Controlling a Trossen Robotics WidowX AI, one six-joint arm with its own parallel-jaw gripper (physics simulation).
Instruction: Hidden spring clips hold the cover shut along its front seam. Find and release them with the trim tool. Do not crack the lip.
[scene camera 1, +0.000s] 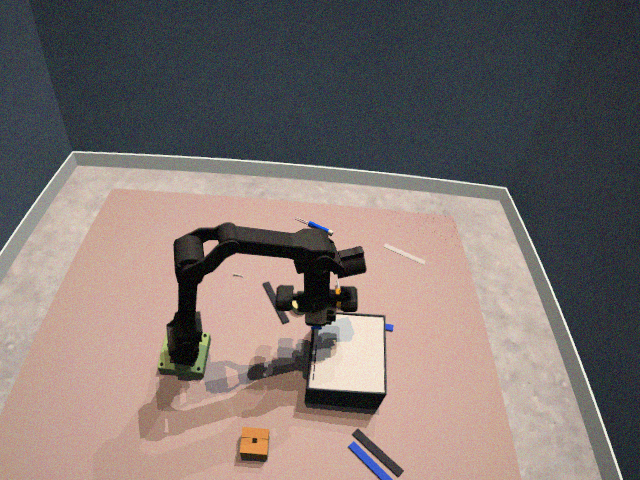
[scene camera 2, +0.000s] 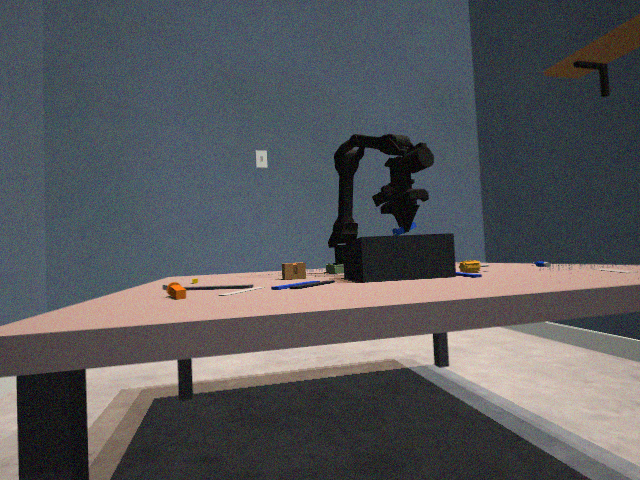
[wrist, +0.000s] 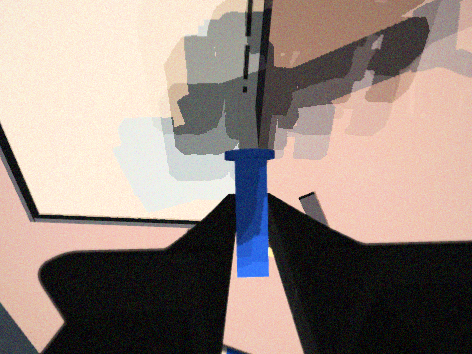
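Where they show: gripper, fingertip midpoint: (scene camera 2: 405, 232) (wrist: 248, 200); arm's base, link origin: (scene camera 1: 184, 353) (scene camera 2: 343, 263).
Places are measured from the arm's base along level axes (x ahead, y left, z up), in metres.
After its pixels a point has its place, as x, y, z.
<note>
The box (scene camera 1: 345, 398) @[0.407, -0.083, 0.025] (scene camera 2: 408, 258) @[0.499, 0.023, 0.018] is black, with a cream cover (scene camera 1: 356, 366) @[0.427, -0.014, 0.062] (wrist: 75, 90) @[0.437, 0.037, 0.062] on top. A seam of narrow dark slots (scene camera 1: 313, 361) @[0.324, -0.007, 0.054] (wrist: 246, 62) @[0.328, 0.018, 0.052] runs along the cover's edge nearest the arm's base. My gripper (scene camera 2: 406, 228) @[0.323, 0.096, 0.086] (wrist: 248, 200) @[0.323, 0.096, 0.086] is shut on the blue handle of the trim tool (scene camera 1: 315, 326) @[0.321, 0.065, 0.099] (scene camera 2: 398, 230) @[0.331, 0.073, 0.092] (wrist: 251, 215) @[0.321, 0.095, 0.104], at the box's far corner in scene view 1, by one end of the seam. The handle's collar points along the seam in the wrist view. The blade is hard to make out in shadow, and I cannot tell whether it touches the cover. No clips show.
A black strip (scene camera 1: 275, 302) (wrist: 314, 207) @[0.234, 0.162, -0.025] lies between arm base and box. A blue strip (scene camera 1: 389, 327) @[0.536, 0.161, -0.024] (scene camera 2: 469, 274) @[0.523, 0.157, -0.024] pokes out beside the box. An orange block (scene camera 1: 254, 441) @[0.207, -0.201, -0.001] (scene camera 2: 293, 270) @[0.235, -0.207, -0.005], a blue-handled screwdriver (scene camera 1: 320, 227) @[0.321, 0.526, -0.017], a white strip (scene camera 1: 404, 253) @[0.606, 0.459, -0.028] and a yellow piece (scene camera 2: 469, 266) @[0.412, 0.229, -0.012] lie around.
</note>
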